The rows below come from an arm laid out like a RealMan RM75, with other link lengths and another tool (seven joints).
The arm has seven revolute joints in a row. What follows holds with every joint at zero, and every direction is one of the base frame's. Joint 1 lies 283.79 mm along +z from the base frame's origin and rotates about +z. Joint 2 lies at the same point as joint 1 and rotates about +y. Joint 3 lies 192 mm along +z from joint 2 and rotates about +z. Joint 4 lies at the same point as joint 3 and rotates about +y. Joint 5 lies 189 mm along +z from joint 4 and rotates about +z. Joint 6 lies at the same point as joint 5 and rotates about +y. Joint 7 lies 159.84 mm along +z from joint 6 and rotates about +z. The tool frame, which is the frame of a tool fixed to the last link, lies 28 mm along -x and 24 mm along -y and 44 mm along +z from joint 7; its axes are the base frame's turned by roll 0, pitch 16.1 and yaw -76.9 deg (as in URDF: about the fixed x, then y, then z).
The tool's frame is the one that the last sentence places.
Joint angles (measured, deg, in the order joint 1, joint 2, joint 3, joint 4, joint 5, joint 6, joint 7), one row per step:
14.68 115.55 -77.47 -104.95 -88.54 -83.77 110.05
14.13 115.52 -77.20 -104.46 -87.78 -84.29 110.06
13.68 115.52 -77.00 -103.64 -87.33 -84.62 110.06
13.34 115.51 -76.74 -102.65 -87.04 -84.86 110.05
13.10 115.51 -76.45 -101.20 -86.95 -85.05 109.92
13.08 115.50 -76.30 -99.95 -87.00 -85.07 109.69
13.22 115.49 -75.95 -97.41 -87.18 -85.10 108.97
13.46 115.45 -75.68 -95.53 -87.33 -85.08 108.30
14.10 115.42 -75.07 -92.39 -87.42 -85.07 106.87
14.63 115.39 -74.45 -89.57 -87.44 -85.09 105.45
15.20 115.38 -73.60 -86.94 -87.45 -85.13 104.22
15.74 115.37 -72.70 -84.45 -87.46 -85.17 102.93
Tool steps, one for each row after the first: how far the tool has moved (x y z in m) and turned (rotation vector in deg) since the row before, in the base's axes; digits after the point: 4 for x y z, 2 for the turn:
0.0031 -0.0005 0.0007 -0.68 0.51 -0.67
0.0041 0.0010 -0.0002 -0.62 0.39 -0.99
0.0046 0.0019 -0.0002 -0.51 0.32 -1.13
0.0062 0.0032 -0.0010 -0.53 0.23 -1.42
0.0046 0.0029 -0.0013 -0.32 0.09 -1.00
0.0087 0.0056 -0.0026 -0.46 0.09 -1.68
0.0060 0.0040 -0.0018 -0.22 0.01 -1.02
0.0084 0.0064 -0.0022 -0.15 0.17 -1.21
0.0077 0.0053 -0.0017 -0.05 0.20 -1.01
0.0072 0.0054 -0.0005 0.11 0.30 -1.05
0.0069 0.0050 -0.0001 0.24 0.30 -0.92

